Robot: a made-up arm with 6 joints.
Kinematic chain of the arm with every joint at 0, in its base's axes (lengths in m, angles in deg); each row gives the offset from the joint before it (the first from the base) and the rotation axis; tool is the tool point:
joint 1: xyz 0 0 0.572 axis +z
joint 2: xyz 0 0 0 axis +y
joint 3: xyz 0 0 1.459 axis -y
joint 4: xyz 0 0 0 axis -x
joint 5: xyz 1.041 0 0 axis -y
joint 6: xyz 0 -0.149 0 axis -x
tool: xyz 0 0 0
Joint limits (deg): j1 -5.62..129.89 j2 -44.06..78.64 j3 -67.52..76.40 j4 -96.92..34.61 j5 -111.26..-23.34 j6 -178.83..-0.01
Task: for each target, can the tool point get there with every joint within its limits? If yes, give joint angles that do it. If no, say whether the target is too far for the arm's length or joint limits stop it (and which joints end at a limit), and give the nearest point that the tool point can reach.
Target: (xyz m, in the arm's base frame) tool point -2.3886 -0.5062 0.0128
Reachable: no: joint limits stop it (at a limit: joint 1, joint 4) | nearest point -0.7471 0.8658 0.0128 | short by 2.139 m
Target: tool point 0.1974 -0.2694 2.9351
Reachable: yes | joints 103.74 -22.39 58.12 -30.94 -35.98 -132.73
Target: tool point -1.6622 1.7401 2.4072
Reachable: no: too far | nearest point -1.2707 1.4923 2.0700 | short by 0.573 m
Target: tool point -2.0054 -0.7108 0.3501
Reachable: no: joint limits stop it (at a limit: joint 1, joint 4) | nearest point -0.4888 0.5568 0.3501 | short by 1.977 m
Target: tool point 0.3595 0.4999 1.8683
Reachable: yes | joints 60.57 -17.26 -15.29 -63.09 -36.40 -43.44
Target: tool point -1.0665 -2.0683 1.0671
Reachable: no: joint limits stop it (at a limit: joint 2, joint 3, joint 4) | nearest point -0.7424 -1.4398 2.4749 | short by 1.575 m
